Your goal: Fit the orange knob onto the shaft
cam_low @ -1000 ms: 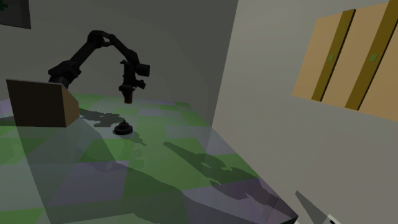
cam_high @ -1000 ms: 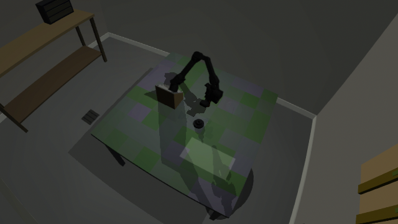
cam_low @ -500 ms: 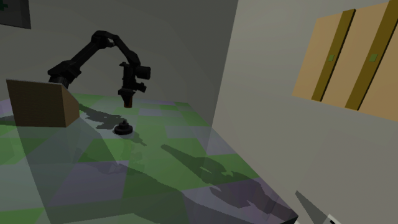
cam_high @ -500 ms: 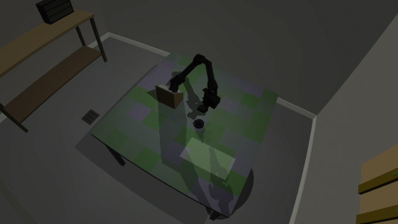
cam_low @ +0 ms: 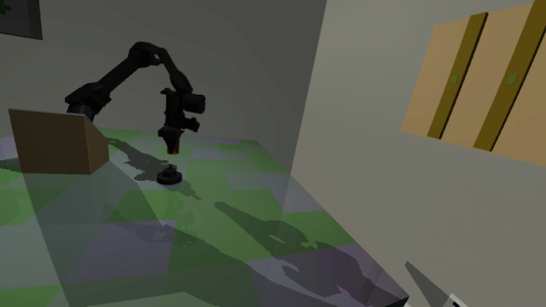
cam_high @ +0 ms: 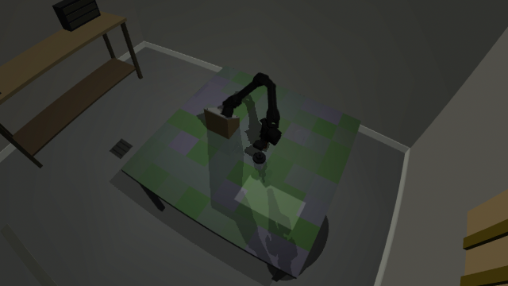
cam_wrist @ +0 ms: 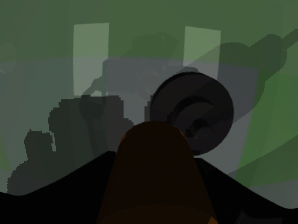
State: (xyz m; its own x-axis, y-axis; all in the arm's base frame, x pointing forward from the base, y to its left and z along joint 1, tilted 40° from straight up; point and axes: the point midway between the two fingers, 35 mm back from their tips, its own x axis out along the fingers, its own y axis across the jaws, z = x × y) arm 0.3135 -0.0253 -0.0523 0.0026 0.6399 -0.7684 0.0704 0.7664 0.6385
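My gripper tip is now 7 cm above the dark round pedestal and 4 cm to the left of it. From my gripper tip the other things lie so: orange knob 2 cm above.
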